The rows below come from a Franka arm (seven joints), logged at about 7 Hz.
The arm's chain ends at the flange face. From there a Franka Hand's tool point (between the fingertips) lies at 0.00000 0.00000 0.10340 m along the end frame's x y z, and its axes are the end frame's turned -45 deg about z.
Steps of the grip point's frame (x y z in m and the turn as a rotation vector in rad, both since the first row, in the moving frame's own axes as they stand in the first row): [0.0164 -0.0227 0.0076 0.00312 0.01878 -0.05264]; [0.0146 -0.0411 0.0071 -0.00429 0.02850 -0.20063]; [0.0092 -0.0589 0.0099 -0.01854 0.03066 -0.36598]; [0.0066 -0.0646 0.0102 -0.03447 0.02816 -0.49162]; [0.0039 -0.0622 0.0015 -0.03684 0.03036 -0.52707]
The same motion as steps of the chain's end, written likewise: [-0.0056 -0.0260 0.0076 0.01549 0.01107 -0.05264]; [-0.0209 -0.0374 0.0071 0.01712 0.02319 -0.20063]; [-0.0385 -0.0466 0.0100 0.00857 0.03479 -0.36598]; [-0.0455 -0.0497 0.0103 -0.00446 0.04429 -0.49162]; [-0.0460 -0.0459 0.0016 -0.00458 0.04752 -0.52707]
